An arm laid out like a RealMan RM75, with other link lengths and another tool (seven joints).
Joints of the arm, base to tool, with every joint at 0 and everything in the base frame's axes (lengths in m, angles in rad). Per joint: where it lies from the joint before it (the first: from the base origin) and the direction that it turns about. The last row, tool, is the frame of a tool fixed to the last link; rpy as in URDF.
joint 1: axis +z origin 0 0 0.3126
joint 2: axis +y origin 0 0 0
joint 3: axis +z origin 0 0 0.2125
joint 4: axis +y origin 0 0 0
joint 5: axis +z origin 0 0 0.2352
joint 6: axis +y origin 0 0 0
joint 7: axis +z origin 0 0 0.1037
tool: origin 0.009 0.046 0.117 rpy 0 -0.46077 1.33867
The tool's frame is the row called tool.
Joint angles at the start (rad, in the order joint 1, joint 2, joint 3, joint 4, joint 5, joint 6, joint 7): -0.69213, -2.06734, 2.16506, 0.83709, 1.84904, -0.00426, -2.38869
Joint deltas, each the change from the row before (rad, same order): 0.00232, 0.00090, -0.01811, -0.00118, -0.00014, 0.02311, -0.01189; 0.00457, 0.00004, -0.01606, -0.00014, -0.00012, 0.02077, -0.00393; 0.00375, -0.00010, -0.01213, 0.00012, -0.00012, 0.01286, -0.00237; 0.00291, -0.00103, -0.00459, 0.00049, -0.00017, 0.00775, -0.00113; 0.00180, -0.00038, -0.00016, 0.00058, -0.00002, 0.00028, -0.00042; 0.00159, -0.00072, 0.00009, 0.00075, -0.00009, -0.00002, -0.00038; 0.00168, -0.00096, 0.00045, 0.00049, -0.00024, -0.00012, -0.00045
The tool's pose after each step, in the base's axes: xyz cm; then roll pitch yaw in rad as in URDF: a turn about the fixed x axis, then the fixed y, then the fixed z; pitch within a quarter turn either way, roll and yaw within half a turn. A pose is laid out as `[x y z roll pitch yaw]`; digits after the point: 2 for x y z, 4 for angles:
[-7.46 42.40 -12.30 -2.2114 0.8454 -0.2611]
[-7.72 42.46 -12.18 -2.2222 0.8371 -0.2506]
[-7.90 42.54 -12.06 -2.2264 0.8309 -0.2404]
[-8.00 42.48 -12.08 -2.2326 0.8271 -0.2381]
[-8.04 42.45 -12.09 -2.2329 0.8260 -0.2365]
[-8.04 42.42 -12.11 -2.2332 0.8246 -0.2354]
[-8.06 42.37 -12.15 -2.2339 0.8230 -0.2344]

